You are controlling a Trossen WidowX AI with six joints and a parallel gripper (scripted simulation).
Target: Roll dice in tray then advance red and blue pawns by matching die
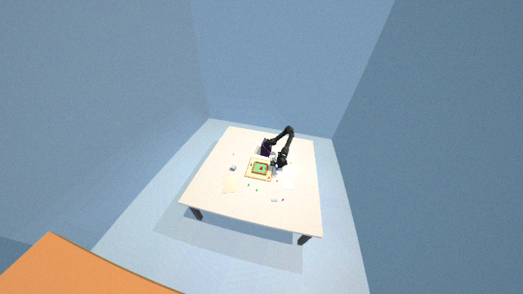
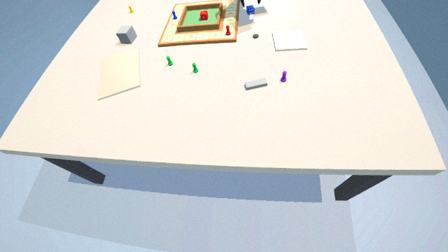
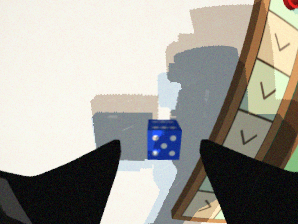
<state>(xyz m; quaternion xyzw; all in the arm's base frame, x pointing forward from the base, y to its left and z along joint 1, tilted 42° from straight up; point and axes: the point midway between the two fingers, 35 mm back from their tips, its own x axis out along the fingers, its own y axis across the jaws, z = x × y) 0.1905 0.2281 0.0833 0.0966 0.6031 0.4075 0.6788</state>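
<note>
Now: the red pawn 160 mm ahead of my gripper tip, 50 mm to the right of it and 10 mm below it. From my gripper tip the other things lie so: green-floored tray (180 mm to the right, 70 mm ahead, 30 mm below); white pad (160 mm ahead, 150 mm to the left, 30 mm below); black disc (150 mm ahead, 40 mm to the left, 30 mm below).
</note>
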